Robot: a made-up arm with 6 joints. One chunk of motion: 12 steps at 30 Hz.
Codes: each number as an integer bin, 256 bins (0 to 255) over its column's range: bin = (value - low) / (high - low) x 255, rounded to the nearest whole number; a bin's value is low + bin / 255 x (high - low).
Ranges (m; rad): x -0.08..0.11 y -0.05..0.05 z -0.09..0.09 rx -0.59..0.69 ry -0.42..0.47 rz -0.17..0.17
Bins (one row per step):
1: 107 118 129 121 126 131
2: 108 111 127 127 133 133
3: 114 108 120 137 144 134
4: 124 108 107 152 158 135
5: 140 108 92 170 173 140
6: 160 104 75 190 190 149
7: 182 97 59 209 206 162
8: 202 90 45 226 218 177
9: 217 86 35 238 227 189
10: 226 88 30 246 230 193
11: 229 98 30 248 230 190
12: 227 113 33 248 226 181
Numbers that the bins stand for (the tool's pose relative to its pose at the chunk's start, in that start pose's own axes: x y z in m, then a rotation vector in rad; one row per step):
1: -0.0003 -0.0037 0.0011 0.0174 0.0198 0.0047
2: 0.0005 -0.0065 -0.0004 0.0475 0.0442 0.0073
3: 0.0049 -0.0076 -0.0053 0.0977 0.0826 0.0087
4: 0.0124 -0.0076 -0.0145 0.1730 0.1315 0.0100
5: 0.0243 -0.0076 -0.0251 0.2633 0.1838 0.0167
6: 0.0392 -0.0092 -0.0371 0.3637 0.2431 0.0287
7: 0.0556 -0.0120 -0.0484 0.4591 0.2990 0.0460
8: 0.0705 -0.0147 -0.0582 0.5444 0.3409 0.0660
9: 0.0817 -0.0163 -0.0653 0.6047 0.3723 0.0820
10: 0.0884 -0.0155 -0.0688 0.6448 0.3827 0.0873
11: 0.0906 -0.0116 -0.0688 0.6549 0.3827 0.0833
12: 0.0891 -0.0057 -0.0667 0.6549 0.3688 0.0713

